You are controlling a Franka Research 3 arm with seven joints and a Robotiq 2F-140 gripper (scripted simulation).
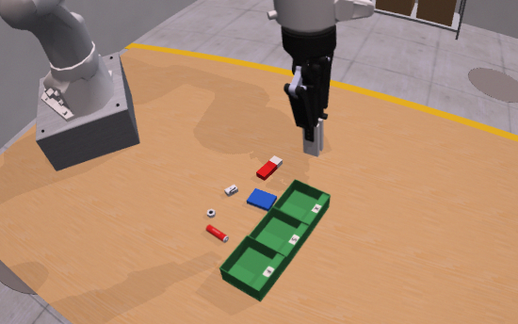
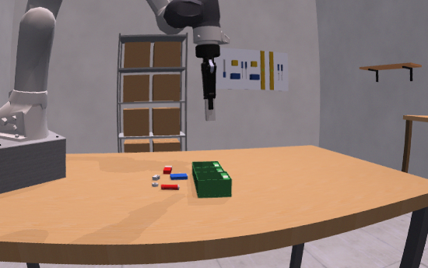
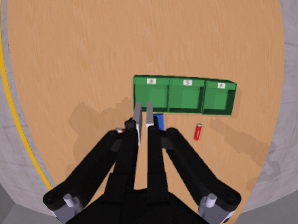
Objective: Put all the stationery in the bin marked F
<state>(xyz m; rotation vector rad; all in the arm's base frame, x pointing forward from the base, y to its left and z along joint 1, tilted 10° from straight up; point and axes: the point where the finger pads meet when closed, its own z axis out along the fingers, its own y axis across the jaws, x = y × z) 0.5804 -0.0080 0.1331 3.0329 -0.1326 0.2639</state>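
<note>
My gripper is now 120 mm past the eraser, 90 mm to the right of it and 200 mm above it. Also, from my hand: flat blue block 100 mm behind, 10 mm to the right, 200 mm below; then green three-compartment bin 30 mm behind, 90 mm to the right, 180 mm below; then white sharpener-like piece 170 mm behind, 10 mm to the right, 200 mm below.
</note>
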